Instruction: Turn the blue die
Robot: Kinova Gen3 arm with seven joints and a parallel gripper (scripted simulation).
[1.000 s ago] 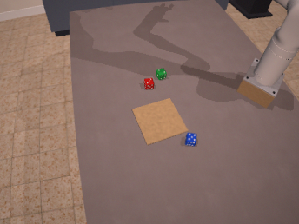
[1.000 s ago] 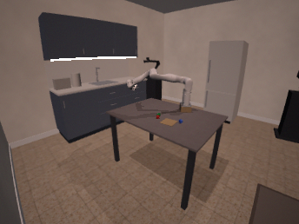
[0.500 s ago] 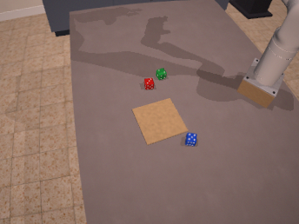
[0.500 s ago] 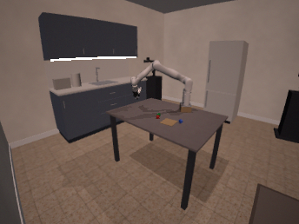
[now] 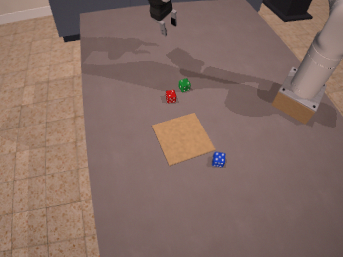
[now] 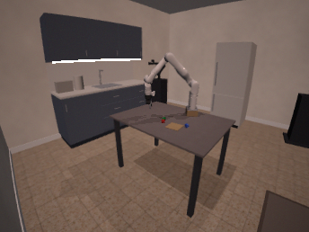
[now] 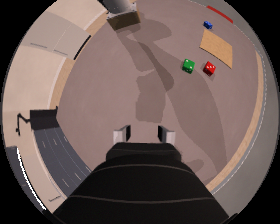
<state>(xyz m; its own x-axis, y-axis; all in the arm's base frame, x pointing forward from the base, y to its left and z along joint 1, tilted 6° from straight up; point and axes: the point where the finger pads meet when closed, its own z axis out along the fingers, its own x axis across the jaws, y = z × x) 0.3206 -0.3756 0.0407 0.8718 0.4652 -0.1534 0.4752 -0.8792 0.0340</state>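
Right now the green die is 1 cm ahead of my hand, 19 cm to the left of it and 10 cm below it. Also, from my hand: blue die: 3 cm ahead, 48 cm to the left, 10 cm below; red die: 7 cm ahead, 22 cm to the left, 10 cm below; tan mat: 9 cm ahead, 37 cm to the left, 12 cm below.
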